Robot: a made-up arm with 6 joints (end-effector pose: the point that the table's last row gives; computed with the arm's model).
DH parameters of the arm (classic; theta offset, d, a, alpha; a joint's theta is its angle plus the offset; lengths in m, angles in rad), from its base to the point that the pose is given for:
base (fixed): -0.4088 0 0.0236 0
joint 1: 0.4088 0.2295 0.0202 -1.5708
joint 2: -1.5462 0 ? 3.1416
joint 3: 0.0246 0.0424 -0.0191 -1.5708
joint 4: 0 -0.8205 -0.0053 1.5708
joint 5: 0 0.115 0.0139 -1.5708
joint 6: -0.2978 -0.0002 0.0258 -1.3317
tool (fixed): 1.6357 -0.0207 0 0
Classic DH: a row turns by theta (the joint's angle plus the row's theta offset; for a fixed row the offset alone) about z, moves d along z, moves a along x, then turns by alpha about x.
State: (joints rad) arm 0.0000 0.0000 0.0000 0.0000 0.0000 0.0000
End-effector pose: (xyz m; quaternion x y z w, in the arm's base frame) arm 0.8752 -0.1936 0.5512 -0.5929 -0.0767 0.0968 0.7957
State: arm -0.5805 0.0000 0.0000 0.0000 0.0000 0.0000
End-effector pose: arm 0.6343 -0.6315 0.5512 -0.5901 0.0962 -0.1350 0.7901
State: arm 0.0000 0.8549 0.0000 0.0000 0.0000 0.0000
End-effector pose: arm 0.8315 -0.1936 -0.1881 -0.4995 0.2601 0.3339 0.7559
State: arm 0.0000 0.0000 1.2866 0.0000 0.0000 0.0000
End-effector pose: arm 0.2731 -0.1936 1.3377 -0.5325 -0.5387 -0.2783 0.5907
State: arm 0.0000 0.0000 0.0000 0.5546 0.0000 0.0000
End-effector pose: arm 0.8752 -0.1579 0.6217 -0.7881 -0.0473 0.1141 0.6030
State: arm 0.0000 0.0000 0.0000 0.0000 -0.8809 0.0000
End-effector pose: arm 0.8985 -0.1936 0.5354 -0.4951 0.2699 0.3403 0.7525
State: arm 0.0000 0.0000 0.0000 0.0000 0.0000 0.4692
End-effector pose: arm 0.8752 -0.1822 0.5613 -0.7617 -0.0521 0.1119 0.6361
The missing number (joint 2, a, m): 0.3135
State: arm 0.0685 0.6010 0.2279 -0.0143 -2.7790 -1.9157
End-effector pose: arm 0.9842 -0.1099 0.1779 -0.0378 0.9447 -0.2995 0.1279
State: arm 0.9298 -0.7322 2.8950 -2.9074 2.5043 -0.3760
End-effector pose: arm -0.6068 -0.6762 0.1229 0.8913 0.1179 0.4372 0.0237
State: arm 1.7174 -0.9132 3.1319 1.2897 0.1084 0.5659
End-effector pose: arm 0.1551 -0.6379 -0.2883 0.2134 0.2651 -0.6271 0.7007
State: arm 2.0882 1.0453 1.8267 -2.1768 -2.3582 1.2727
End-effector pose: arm -0.4952 0.7959 0.9194 -0.5131 0.6061 -0.2942 0.5318
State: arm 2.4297 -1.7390 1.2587 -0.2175 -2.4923 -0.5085
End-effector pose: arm 0.9717 -0.5891 0.3750 0.1484 -0.5524 0.7778 0.2603
